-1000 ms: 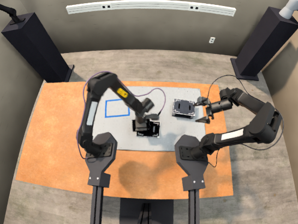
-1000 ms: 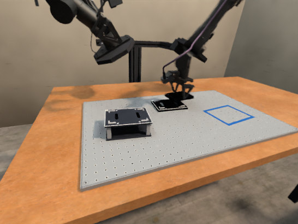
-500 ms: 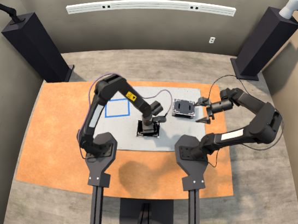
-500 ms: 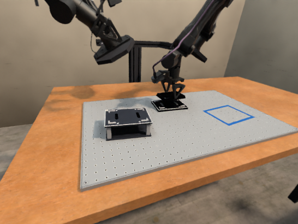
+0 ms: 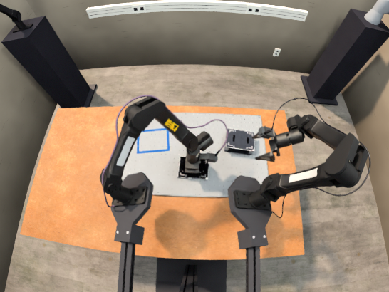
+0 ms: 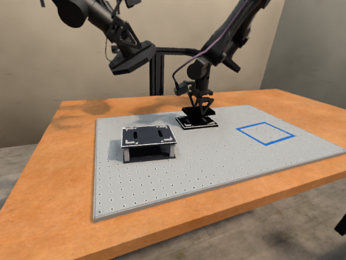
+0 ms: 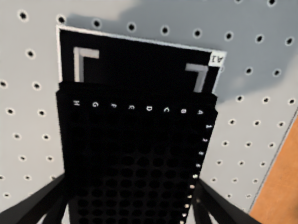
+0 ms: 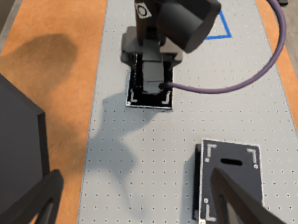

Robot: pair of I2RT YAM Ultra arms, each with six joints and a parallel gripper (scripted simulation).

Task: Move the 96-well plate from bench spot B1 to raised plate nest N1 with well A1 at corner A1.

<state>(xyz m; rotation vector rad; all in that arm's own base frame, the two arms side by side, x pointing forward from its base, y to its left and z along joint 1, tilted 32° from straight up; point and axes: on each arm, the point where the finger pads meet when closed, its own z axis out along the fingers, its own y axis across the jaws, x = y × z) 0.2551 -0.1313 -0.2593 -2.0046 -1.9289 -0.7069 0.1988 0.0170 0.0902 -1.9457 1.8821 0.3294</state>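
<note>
Now: right hand 26 cm to the right of the black 96-well plate, 26 cm above it and 1 cm short of it.
</note>
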